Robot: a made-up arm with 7 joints. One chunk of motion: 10 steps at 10 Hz.
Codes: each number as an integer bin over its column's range. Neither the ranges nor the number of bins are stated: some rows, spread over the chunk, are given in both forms.
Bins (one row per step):
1: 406 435 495 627 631 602
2: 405 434 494 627 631 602
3: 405 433 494 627 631 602
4: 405 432 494 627 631 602
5: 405 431 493 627 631 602
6: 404 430 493 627 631 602
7: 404 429 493 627 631 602
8: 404 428 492 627 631 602
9: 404 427 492 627 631 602
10: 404 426 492 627 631 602
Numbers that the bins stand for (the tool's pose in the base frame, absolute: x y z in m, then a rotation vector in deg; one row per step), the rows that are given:
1: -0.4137 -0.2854 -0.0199 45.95 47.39 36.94
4: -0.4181 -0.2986 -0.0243 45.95 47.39 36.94
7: -0.4225 -0.3119 -0.0288 45.95 47.39 36.94
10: -0.4225 -0.3252 -0.0332 45.95 47.39 36.94
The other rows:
2: -0.4181 -0.2898 -0.0243 45.95 47.39 36.94
3: -0.4181 -0.2942 -0.0243 45.95 47.39 36.94
5: -0.4181 -0.3031 -0.0288 45.95 47.39 36.94
6: -0.4225 -0.3075 -0.0288 45.95 47.39 36.94
8: -0.4225 -0.3163 -0.0332 45.95 47.39 36.94
9: -0.4225 -0.3208 -0.0332 45.95 47.39 36.94

